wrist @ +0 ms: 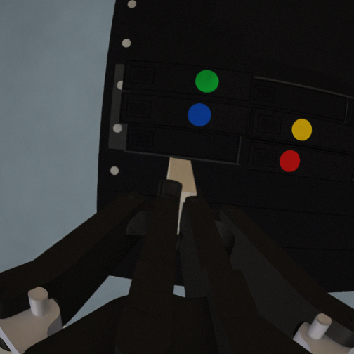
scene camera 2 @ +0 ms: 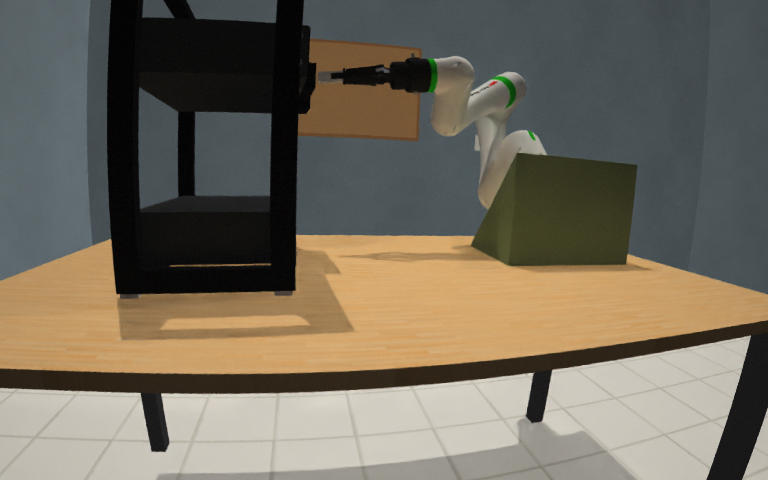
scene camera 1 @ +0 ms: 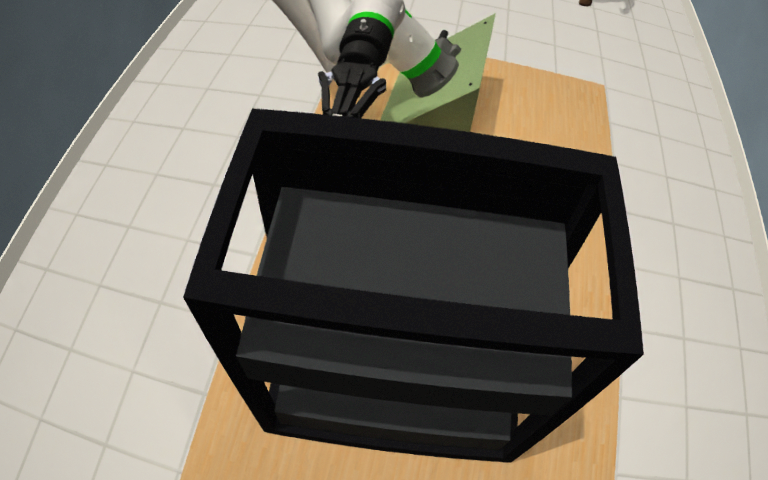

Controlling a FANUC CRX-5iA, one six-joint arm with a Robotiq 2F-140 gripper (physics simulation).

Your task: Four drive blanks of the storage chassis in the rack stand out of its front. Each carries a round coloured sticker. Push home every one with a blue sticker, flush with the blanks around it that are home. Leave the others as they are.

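Observation:
The storage chassis [wrist: 182, 145] shows its dark front in the wrist view. Its left column has a blank with a green sticker [wrist: 207, 81] on top, one with a blue sticker [wrist: 199, 114] below it, and a plain blank [wrist: 182, 148] at the bottom. To the right, a yellow sticker [wrist: 301, 129] sits above a red sticker [wrist: 289, 160]. The stickered blanks appear to stand out; how far is hard to tell. My gripper [scene camera 1: 341, 115] [scene camera 2: 323, 76] [wrist: 177, 175] is shut and empty. Its pale tips appear just below the plain blank, and a small gap separates them from the protruding front in scene camera 2.
The black rack [scene camera 1: 413, 322] [scene camera 2: 283, 169] stands on the wooden table [scene camera 1: 555, 107] [scene camera 2: 407, 316], with a lower dark unit [scene camera 2: 203, 234] inside it. The arm's green base block [scene camera 1: 436, 84] [scene camera 2: 572, 209] stands on the table, facing the rack's front. A brown board [scene camera 2: 368, 113] hangs on the wall behind.

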